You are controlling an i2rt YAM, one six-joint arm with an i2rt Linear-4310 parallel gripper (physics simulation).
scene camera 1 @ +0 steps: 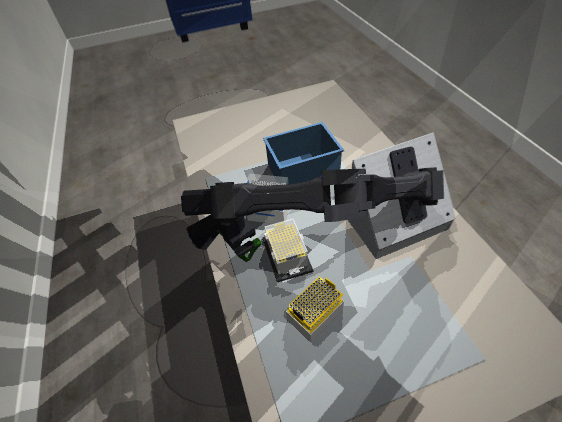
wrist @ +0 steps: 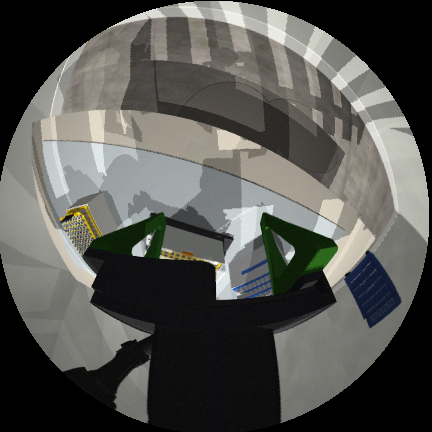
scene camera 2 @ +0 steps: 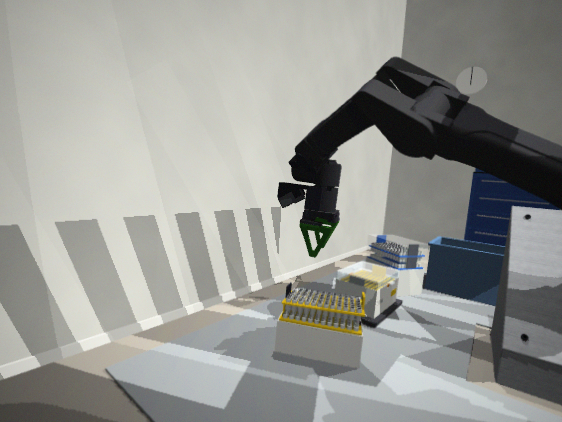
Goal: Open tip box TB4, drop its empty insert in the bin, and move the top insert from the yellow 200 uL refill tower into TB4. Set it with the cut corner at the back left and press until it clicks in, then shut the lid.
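Note:
The tip box (scene camera 1: 285, 245) (scene camera 2: 379, 300) (wrist: 195, 242) stands upright on a dark base, with a clear lid that looks shut over its yellow insert. Its label is not readable. The yellow refill tower (scene camera 1: 316, 304) (scene camera 2: 322, 312) (wrist: 81, 230) stands nearer scene camera 2, full of tips, with a yellow insert on top. The blue bin (scene camera 1: 315, 169) (scene camera 2: 462, 270) stands at the back. My gripper (scene camera 1: 251, 251) (scene camera 2: 313, 255) (wrist: 212, 217) is open and empty. It hangs above the mat, beside the box's left side in scene camera 1, touching nothing.
A blue-banded refill tower (scene camera 2: 395, 254) (wrist: 255, 282) stands beyond the tip box, near the bin; my arm partly hides it in scene camera 1. The arm's metal mount (scene camera 1: 382, 172) (scene camera 2: 530, 275) is at the right. A blue drawer cabinet (scene camera 1: 210, 20) (wrist: 374, 292) stands on the floor behind.

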